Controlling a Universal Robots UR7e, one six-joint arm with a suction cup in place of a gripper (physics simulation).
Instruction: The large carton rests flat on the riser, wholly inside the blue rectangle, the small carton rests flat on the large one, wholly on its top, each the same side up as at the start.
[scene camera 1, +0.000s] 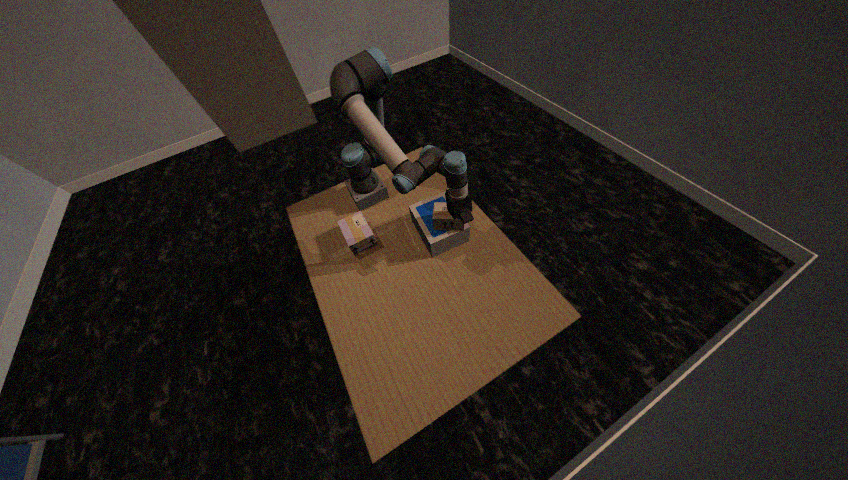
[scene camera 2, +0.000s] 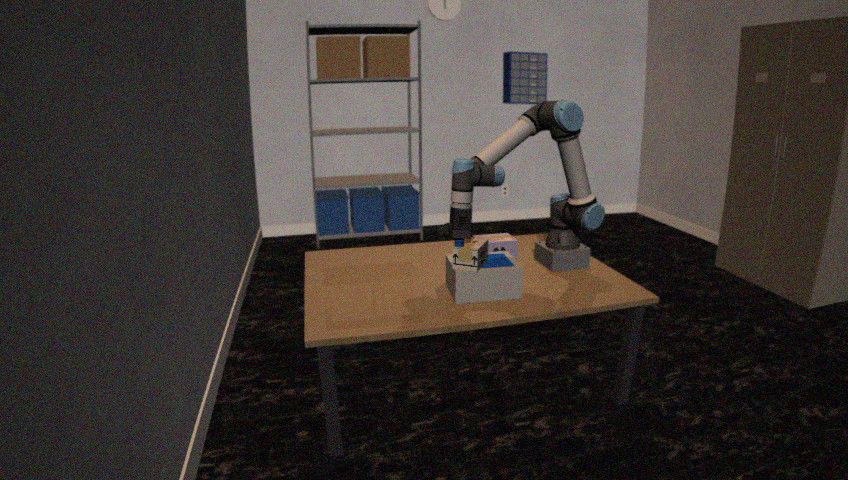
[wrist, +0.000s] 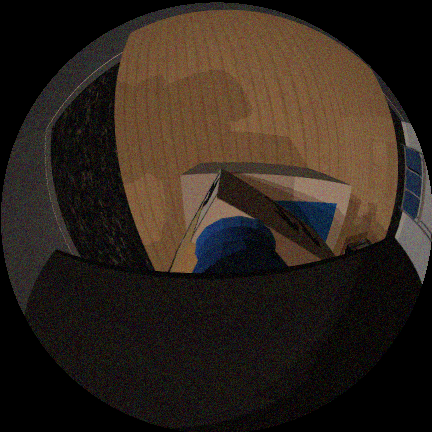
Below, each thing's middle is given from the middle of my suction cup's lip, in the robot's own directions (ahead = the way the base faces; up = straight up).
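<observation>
The grey riser (scene camera 2: 501, 278) is 10 cm behind my suction cup, 6 cm to the right of it and 15 cm below it. I see the large carton (scene camera 1: 358, 235) 24 cm behind my suction cup, 45 cm to the right of it and 17 cm below it; going by their middles, of the things named here the large carton is the farthest from my suction cup. As for the small carton (scene camera 2: 473, 255), my suction cup is 5 cm past it, 3 cm to the left of it and 5 cm above it. Going by their middles, of the things named here the small carton is the nearest to my suction cup.
</observation>
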